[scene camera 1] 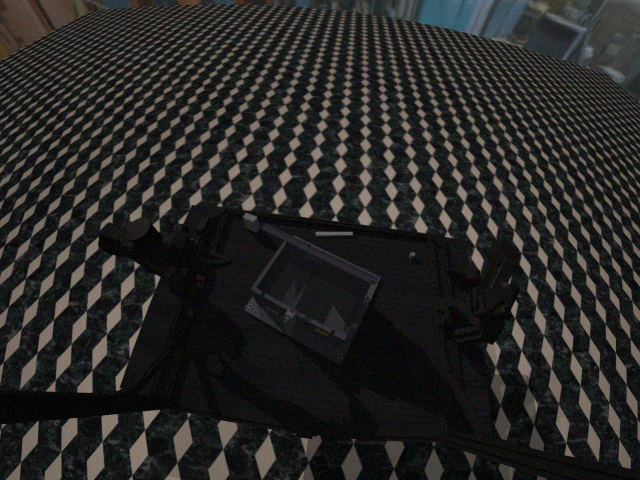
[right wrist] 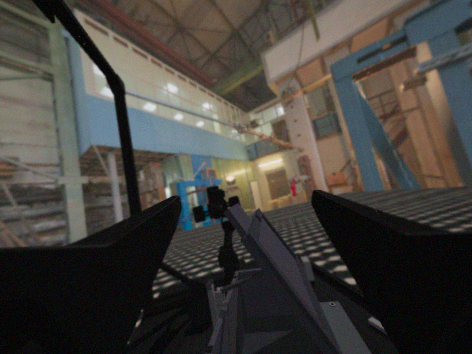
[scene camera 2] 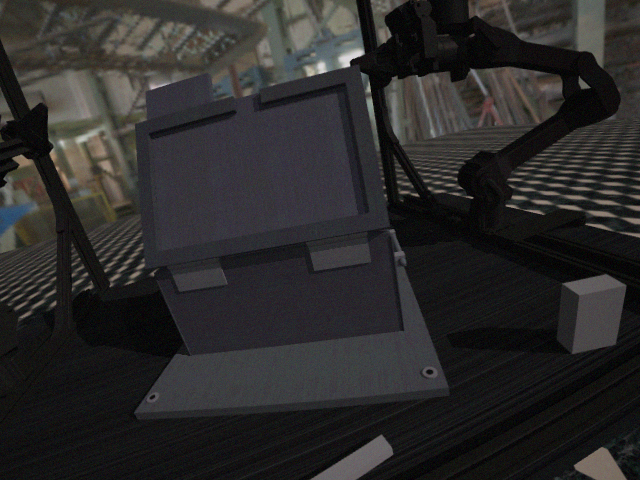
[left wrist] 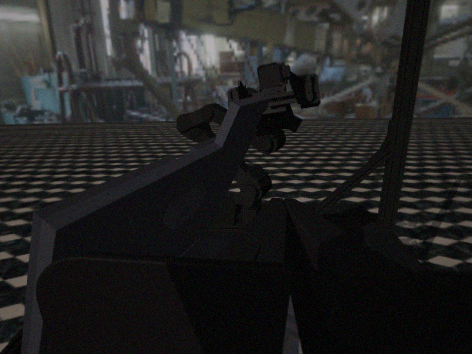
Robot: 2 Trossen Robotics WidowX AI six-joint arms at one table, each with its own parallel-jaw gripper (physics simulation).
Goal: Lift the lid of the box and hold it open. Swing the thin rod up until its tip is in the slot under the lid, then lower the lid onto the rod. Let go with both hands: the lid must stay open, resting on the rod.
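Where they show: left gripper, fingertip midpoint: (scene camera 1: pixel 231 261) (right wrist: pixel 218 209) (scene camera 2: pixel 350 63) (left wrist: pixel 281 210); right gripper, fingertip midpoint: (scene camera 1: pixel 448 286) (right wrist: pixel 245 199) (scene camera 2: pixel 22 108) (left wrist: pixel 263 78); left arm's base, link origin: (right wrist: pixel 232 278) (scene camera 2: pixel 488 225); right arm's base, link origin: (scene camera 1: pixel 446 324) (scene camera 2: pixel 9 383) (left wrist: pixel 251 219).
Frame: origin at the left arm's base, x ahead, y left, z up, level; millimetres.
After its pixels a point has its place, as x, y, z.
Note:
The grey box (scene camera 1: pixel 304 329) @[418, -68, 6] (scene camera 2: pixel 294 376) @[471, 195, -7] stands in the middle of the dark mat. Its lid (scene camera 1: pixel 318 257) @[434, 60, 278] (scene camera 2: pixel 256 167) @[440, 97, 232] (right wrist: pixel 277 260) @[520, 58, 248] is raised steeply on its hinges; its edge also shows in the left wrist view (left wrist: pixel 147 175) @[365, 76, 319]. My left gripper (scene camera 1: pixel 220 229) (scene camera 2: pixel 372 64) is shut and empty, close against the lid's top corner by its tab (scene camera 1: pixel 250 221) @[158, 294, 50]. A thin pale rod (scene camera 2: pixel 395 245) @[278, 116, 80] runs up along the box's side to the lid's lower corner; its tip is hidden. My right gripper (scene camera 1: pixel 461 305) (right wrist: pixel 245 199) @[720, -25, 382] is open and empty, well away from the box and facing it.
A white strip (scene camera 1: pixel 333 233) @[480, 326, -9] (scene camera 2: pixel 361 459) @[437, 321, -9] lies flat on the mat (scene camera 1: pixel 390 381) @[715, -203, -19] behind the box. A small pale knob (scene camera 1: pixel 411 255) @[797, 265, -1] sits on the mat towards the right arm. Black frame posts (scene camera 2: pixel 372 110) @[38, -376, 273] (right wrist: pixel 123 140) @[37, -366, 726] stand at the mat's edge.

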